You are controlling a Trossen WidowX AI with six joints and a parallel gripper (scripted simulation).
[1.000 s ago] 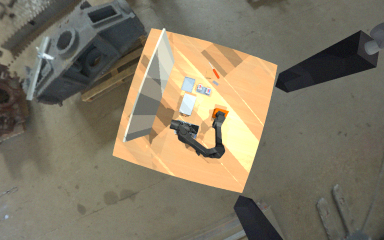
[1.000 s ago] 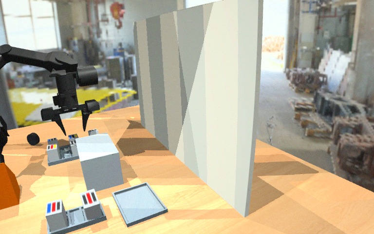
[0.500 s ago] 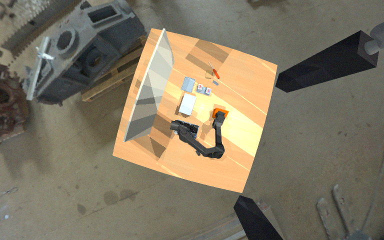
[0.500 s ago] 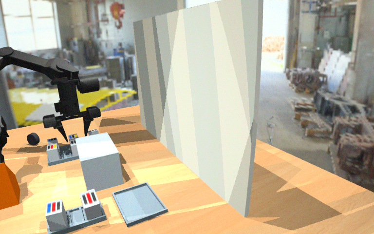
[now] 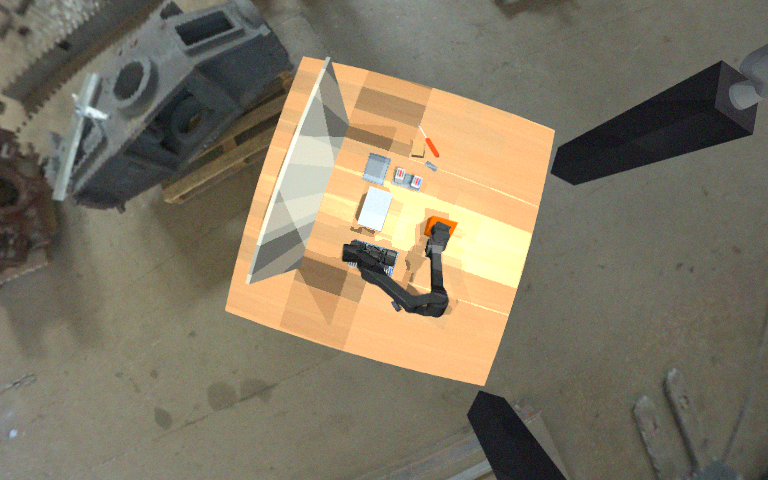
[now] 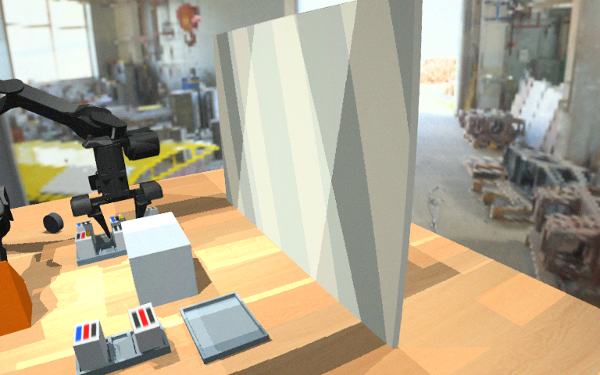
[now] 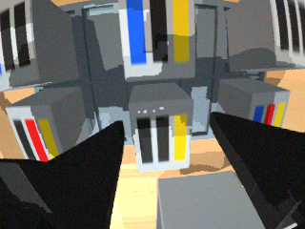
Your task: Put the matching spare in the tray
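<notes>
The rack is 30 mm to the left of my gripper tip, 30 mm below it and 10 mm behind it. Round my gripper tip: mounted unit 160 mm to the right, 60 mm ahead, 20 mm above; then grey tray 350 mm to the right, 130 mm ahead, 30 mm below; then black puck 180 mm to the left, 180 mm behind, 10 mm below.
</notes>
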